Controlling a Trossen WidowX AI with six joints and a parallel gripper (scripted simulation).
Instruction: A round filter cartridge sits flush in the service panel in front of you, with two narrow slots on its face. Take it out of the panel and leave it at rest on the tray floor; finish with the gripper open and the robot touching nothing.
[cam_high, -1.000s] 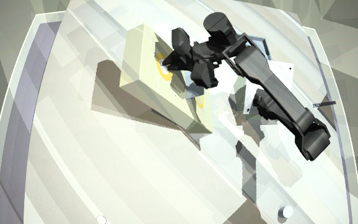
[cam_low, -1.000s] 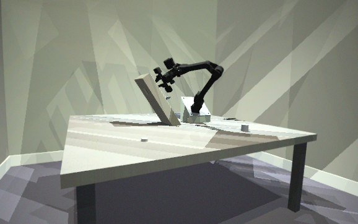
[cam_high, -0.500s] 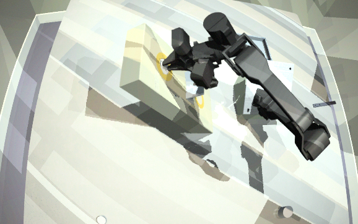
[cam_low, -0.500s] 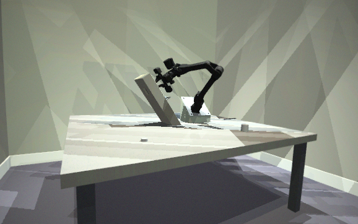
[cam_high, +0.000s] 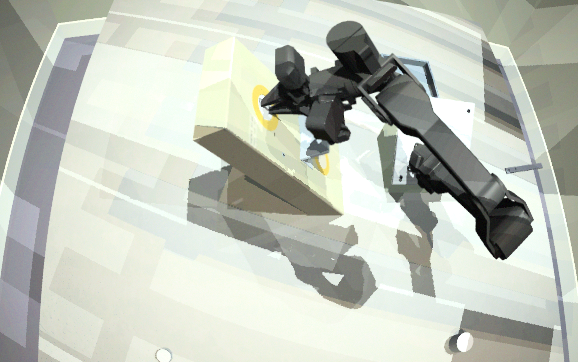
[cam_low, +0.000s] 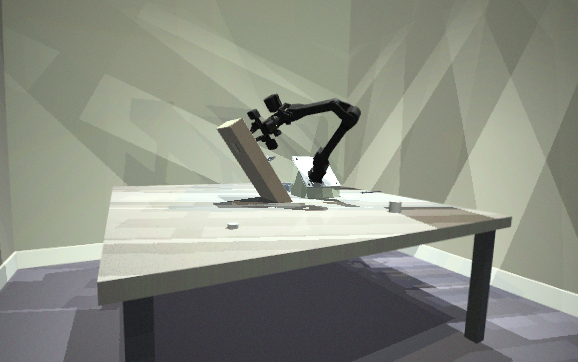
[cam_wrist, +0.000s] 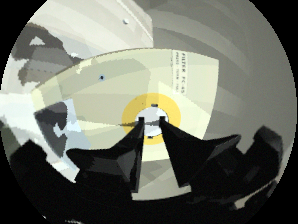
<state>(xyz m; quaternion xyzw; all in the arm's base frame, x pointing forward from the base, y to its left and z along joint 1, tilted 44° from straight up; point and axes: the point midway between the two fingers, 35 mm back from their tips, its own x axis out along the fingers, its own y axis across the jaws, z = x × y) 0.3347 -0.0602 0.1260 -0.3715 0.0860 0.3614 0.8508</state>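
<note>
My gripper tip is now 1 cm short of the round filter cartridge and 1 cm above it. Round my gripper tip: tray: 36 cm behind, 33 cm to the right, 24 cm below; then cream service panel: 3 cm behind, 8 cm below.
</note>
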